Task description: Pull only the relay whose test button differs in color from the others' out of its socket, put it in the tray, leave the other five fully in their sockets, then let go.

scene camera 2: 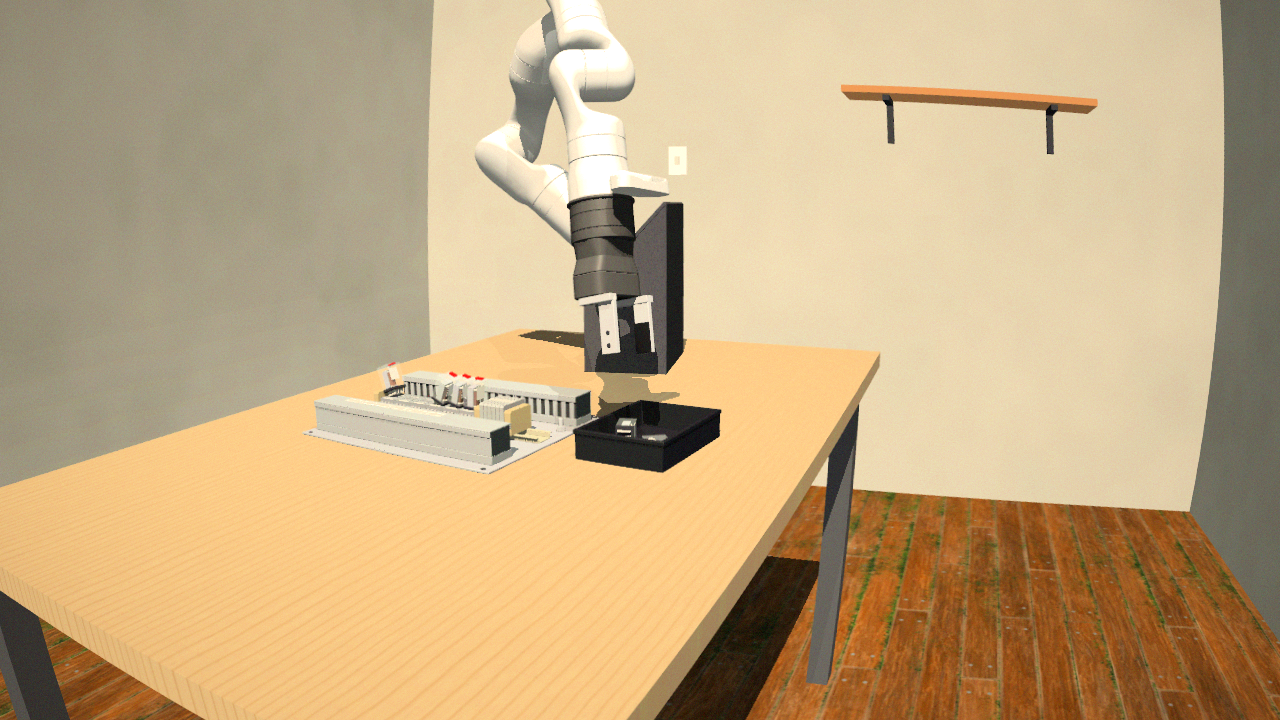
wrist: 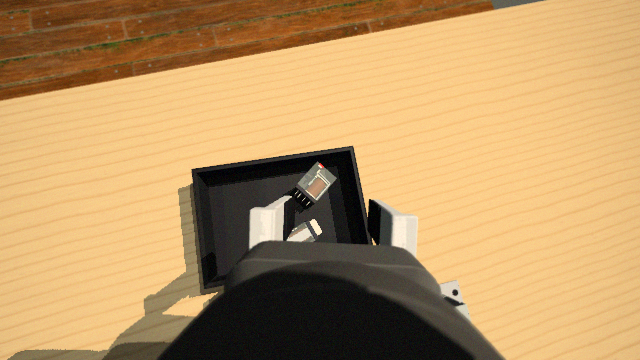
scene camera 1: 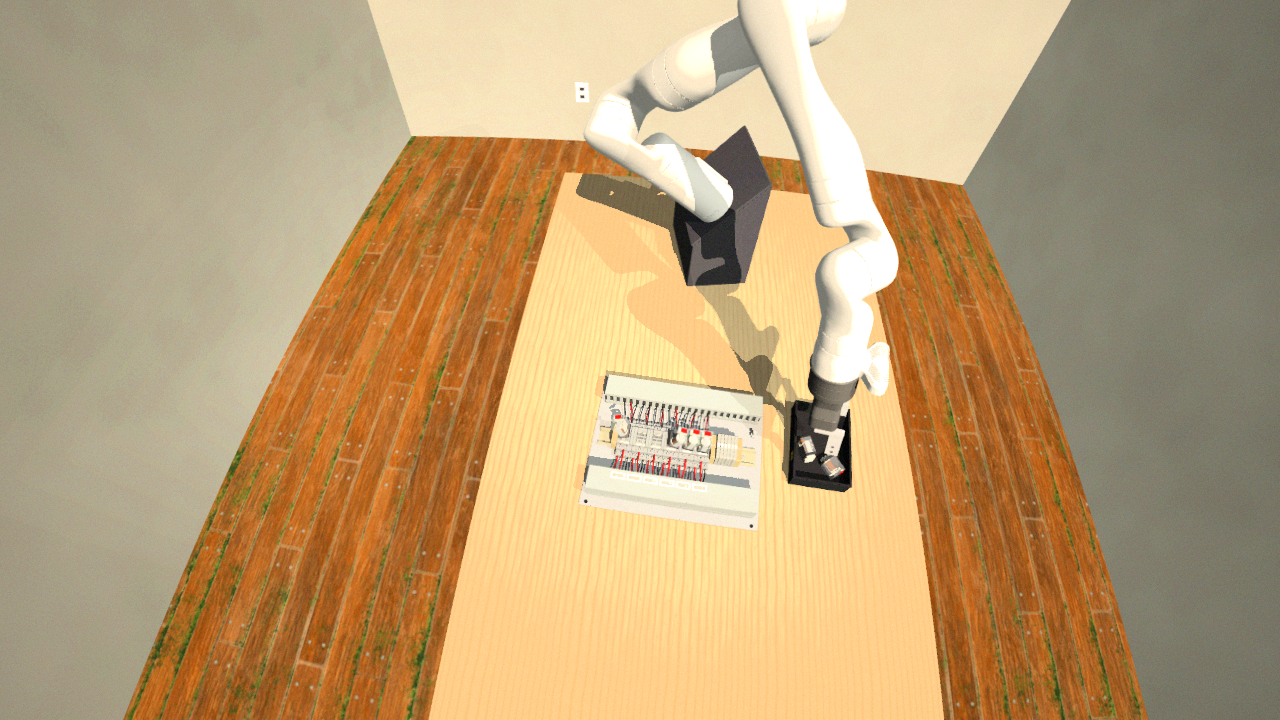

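Pixels of known places: gripper, between the fingertips: (scene camera 2: 629,353) (wrist: 331,213) (scene camera 1: 833,439); arm's base, origin of its link: (scene camera 1: 715,203).
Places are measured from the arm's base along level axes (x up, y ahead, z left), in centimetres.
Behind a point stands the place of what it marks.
Observation:
My gripper (scene camera 1: 824,437) @(x -7.8, y 48.4, z 21.4 cm) (scene camera 2: 628,349) @(x -7.8, y 48.4, z 21.4 cm) (wrist: 331,213) @(x -7.8, y 48.4, z 21.4 cm) is open and empty above the black tray (scene camera 1: 819,488) @(x -19.3, y 53.2, z 22.4 cm) (scene camera 2: 617,452) @(x -18.0, y 53.1, z 21.9 cm) (wrist: 273,158) @(x -16.0, y 45.5, z 28.2 cm). Two relays lie in the tray. One relay (scene camera 1: 832,465) @(x -17.2, y 49.3, z 24.6 cm) (wrist: 316,184) @(x -17.1, y 49.1, z 24.7 cm) has a red button and pins showing. The other relay (scene camera 1: 808,448) @(x -16.5, y 46.4, z 19.9 cm) (wrist: 305,231) @(x -16.5, y 46.7, z 20.4 cm) is partly hidden by the gripper in the wrist view; its button colour cannot be told. On the socket panel (scene camera 1: 662,513) @(x -19.2, y 59.8, z -6.6 cm) (scene camera 2: 411,436), three red-button relays (scene camera 1: 695,438) @(x -12.6, y 47.8, z -1.9 cm) (scene camera 2: 460,391) @(x -14.0, y 48.8, z -1.5 cm) stand together at the right, and one red-button relay (scene camera 1: 620,427) @(x -11.9, y 47.2, z -15.2 cm) (scene camera 2: 388,375) @(x -13.3, y 47.4, z -14.6 cm) at the left looks raised and tilted. Sockets between them are empty.
Pale wire ducts (scene camera 1: 684,388) @(x -15.2, y 36.4, z -4.0 cm) (scene camera 2: 537,398) @(x -16.1, y 40.5, z 5.2 cm) run along the panel's front and back. Beige terminal blocks (scene camera 1: 726,449) @(x -14.9, y 48.5, z 4.0 cm) (scene camera 2: 503,411) @(x -15.5, y 50.3, z 5.8 cm) stand at its right end, towards the tray. The dark arm mount (scene camera 1: 756,214) @(x 1.7, y 4.4, z 8.0 cm) (scene camera 2: 673,268) @(x -2.4, y -3.6, z 8.3 cm) stands at the back. A wall shelf (scene camera 2: 966,96) is at the far right.

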